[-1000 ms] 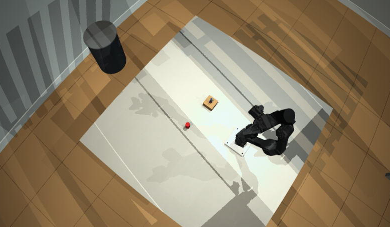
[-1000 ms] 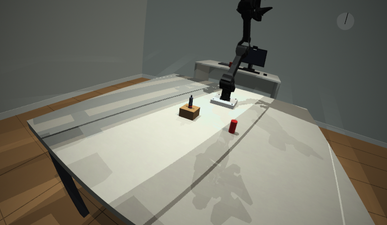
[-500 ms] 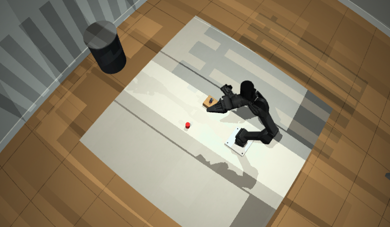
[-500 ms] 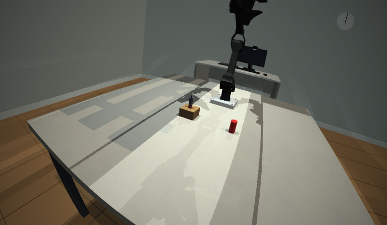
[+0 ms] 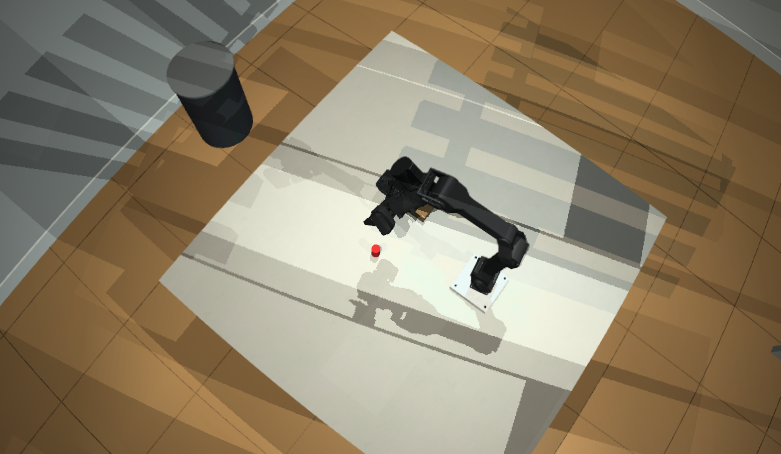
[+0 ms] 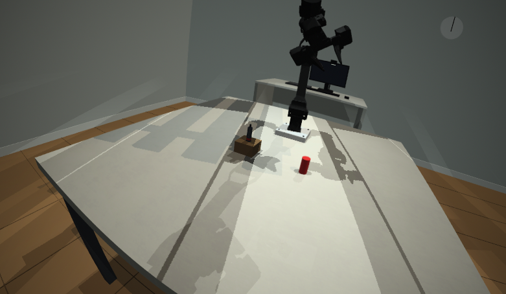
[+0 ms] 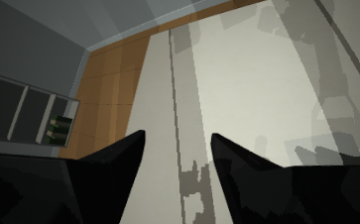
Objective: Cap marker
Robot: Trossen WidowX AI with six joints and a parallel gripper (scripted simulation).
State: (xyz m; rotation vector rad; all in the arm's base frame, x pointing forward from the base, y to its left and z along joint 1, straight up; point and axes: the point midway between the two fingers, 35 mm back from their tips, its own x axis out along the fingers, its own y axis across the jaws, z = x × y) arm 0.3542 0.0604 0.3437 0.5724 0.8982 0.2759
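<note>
Now: gripper tip 20 mm past the red cap, 10 mm to the left of it and 320 mm above it. Also, from my gripper tip: brown holder block: 90 mm behind, 220 mm to the right, 330 mm below.
</note>
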